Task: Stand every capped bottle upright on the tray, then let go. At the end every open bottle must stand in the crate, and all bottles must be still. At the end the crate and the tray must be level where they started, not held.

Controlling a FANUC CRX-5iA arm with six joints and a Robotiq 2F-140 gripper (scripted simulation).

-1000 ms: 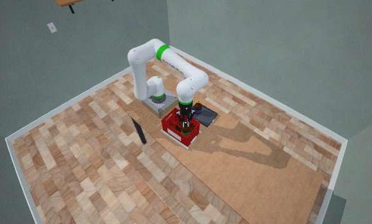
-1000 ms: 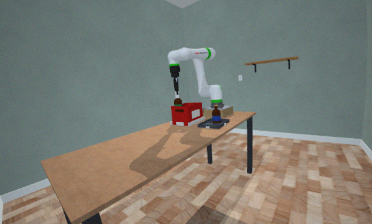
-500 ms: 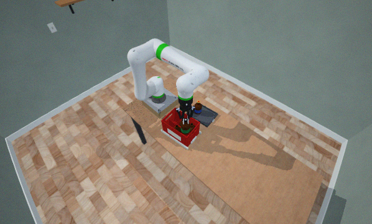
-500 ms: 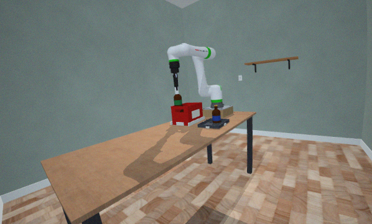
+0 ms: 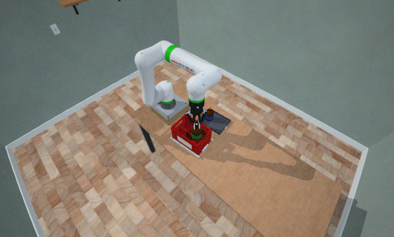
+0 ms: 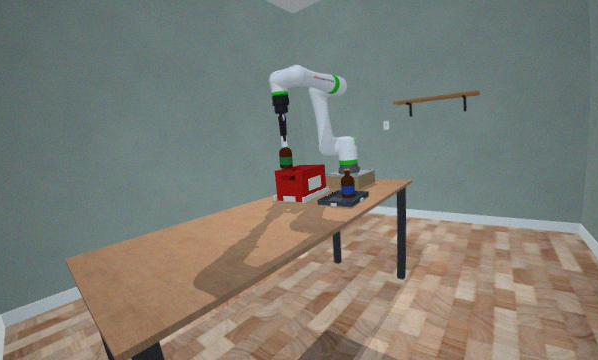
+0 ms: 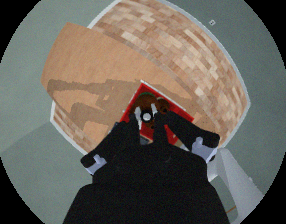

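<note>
Right now the capped brown bottle is 340 mm to the left of my hand, 250 mm below it and 70 mm behind it. From my hand the other things lie so: crate 250 mm below, 80 mm behind, 50 mm to the left; dark tray 330 mm to the left, 330 mm below, 10 mm behind.
</note>
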